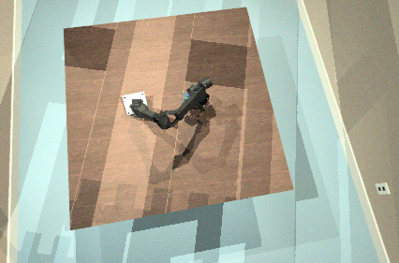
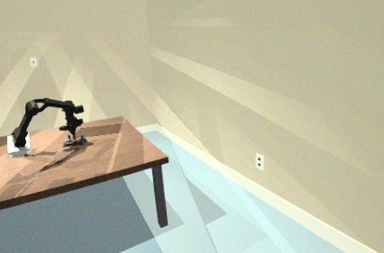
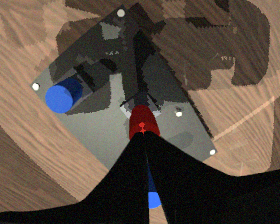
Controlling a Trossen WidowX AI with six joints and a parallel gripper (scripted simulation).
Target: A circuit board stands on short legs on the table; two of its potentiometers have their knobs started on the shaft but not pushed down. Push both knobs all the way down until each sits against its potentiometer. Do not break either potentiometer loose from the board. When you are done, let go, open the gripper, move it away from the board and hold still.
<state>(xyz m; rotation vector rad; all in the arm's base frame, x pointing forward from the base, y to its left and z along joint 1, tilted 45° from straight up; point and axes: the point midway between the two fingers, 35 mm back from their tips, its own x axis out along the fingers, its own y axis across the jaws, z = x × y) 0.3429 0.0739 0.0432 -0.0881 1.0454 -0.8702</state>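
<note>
Right now the red knob is 2 cm below my gripper tip. From my gripper tip the other things lie so: blue knob 4 cm behind, 3 cm to the left, 1 cm below.
</note>
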